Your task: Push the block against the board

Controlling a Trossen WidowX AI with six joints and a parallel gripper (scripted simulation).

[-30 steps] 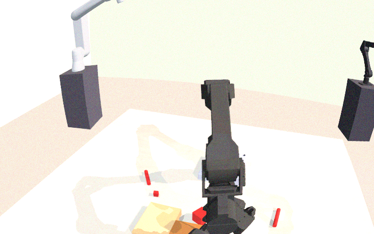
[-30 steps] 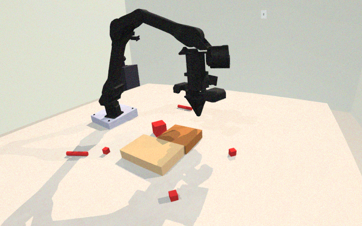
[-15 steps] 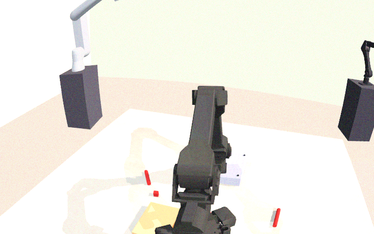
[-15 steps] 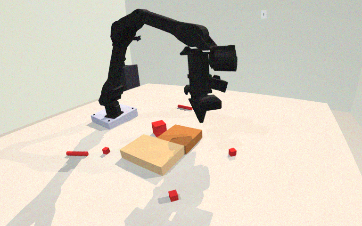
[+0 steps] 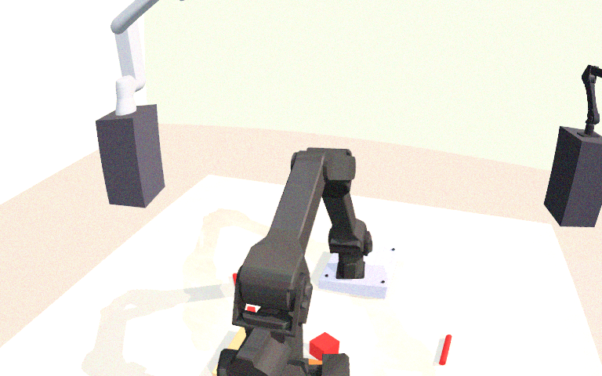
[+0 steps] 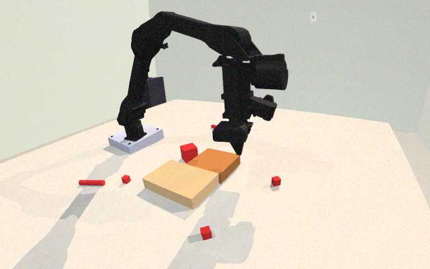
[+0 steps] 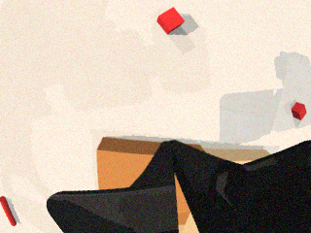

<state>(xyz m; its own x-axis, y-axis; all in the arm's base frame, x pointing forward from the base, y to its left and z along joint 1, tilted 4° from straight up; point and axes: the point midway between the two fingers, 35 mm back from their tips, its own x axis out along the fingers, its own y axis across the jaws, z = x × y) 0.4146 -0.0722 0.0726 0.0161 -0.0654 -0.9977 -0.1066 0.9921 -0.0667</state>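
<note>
My gripper tip is now 7 cm past the square block, 5 cm above it and 1 cm to the right of it. Also, from my gripper tip: board (12 cm behind, 8 cm to the right, 5 cm below); then red cube (17 cm behind, 4 cm to the left, 4 cm below).
</note>
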